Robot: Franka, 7 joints.
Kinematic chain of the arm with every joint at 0, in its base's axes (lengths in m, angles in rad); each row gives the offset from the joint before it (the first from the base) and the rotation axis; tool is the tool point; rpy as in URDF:
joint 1: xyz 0 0 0.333 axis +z
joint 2: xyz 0 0 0 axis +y
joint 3: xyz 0 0 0.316 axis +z
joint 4: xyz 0.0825 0 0 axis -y
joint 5: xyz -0.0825 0 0.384 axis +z
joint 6: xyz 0 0 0 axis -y
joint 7: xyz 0.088 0 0 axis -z
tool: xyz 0 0 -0.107 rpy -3.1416 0 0
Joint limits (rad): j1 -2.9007..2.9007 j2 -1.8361..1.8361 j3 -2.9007..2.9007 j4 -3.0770..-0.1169 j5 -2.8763..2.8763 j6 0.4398..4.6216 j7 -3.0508..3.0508
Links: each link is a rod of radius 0.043 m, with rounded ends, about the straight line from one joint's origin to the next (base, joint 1, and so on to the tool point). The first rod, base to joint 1, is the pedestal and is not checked.
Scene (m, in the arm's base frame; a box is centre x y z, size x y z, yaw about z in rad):
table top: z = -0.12
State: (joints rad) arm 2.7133 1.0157 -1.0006 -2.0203 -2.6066 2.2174 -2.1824
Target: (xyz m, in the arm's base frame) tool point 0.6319 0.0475 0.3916
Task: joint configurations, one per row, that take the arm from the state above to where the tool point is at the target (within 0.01 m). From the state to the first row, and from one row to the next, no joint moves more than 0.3 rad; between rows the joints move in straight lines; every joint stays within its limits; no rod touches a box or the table.
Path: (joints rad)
1: 2.4328 1.0140 -1.0880 -2.0145 -2.6050 2.2130 -2.1824
2: 2.1523 1.0123 -1.1754 -2.0087 -2.6033 2.2085 -2.1824
3: 1.8718 1.0105 -1.2627 -2.0030 -2.6017 2.2041 -2.1824
4: 1.5913 1.0088 -1.3501 -1.9972 -2.6000 2.1997 -2.1824
5: 1.3108 1.0071 -1.4375 -1.9914 -2.5984 2.1953 -2.1824

